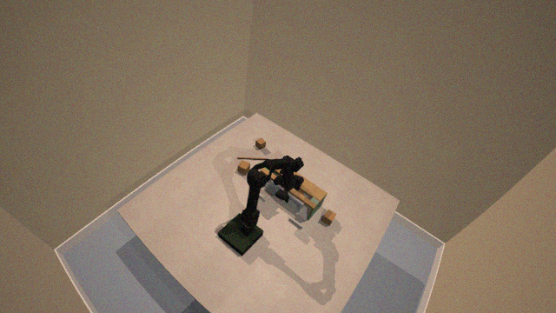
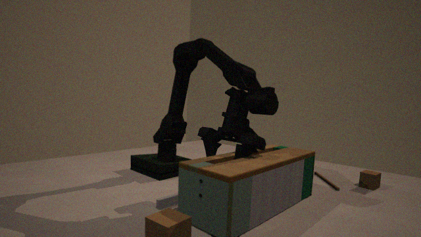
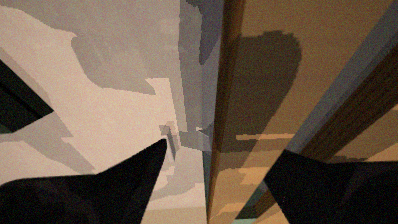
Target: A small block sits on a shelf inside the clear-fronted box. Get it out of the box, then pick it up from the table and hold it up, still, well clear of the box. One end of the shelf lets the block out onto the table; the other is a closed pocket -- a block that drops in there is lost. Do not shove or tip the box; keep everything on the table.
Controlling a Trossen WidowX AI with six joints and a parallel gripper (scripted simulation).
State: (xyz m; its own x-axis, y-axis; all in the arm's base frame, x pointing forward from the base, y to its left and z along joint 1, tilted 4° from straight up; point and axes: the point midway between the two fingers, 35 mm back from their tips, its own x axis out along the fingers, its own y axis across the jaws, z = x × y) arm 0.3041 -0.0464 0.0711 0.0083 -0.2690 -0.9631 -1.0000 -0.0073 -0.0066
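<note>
My gripper tip is 30 mm short of the box, 50 mm to the right of it and 20 mm above it. The rest, counted from my gripper tip: thin stick (120 mm ahead, 410 mm to the left, 80 mm below).
</note>
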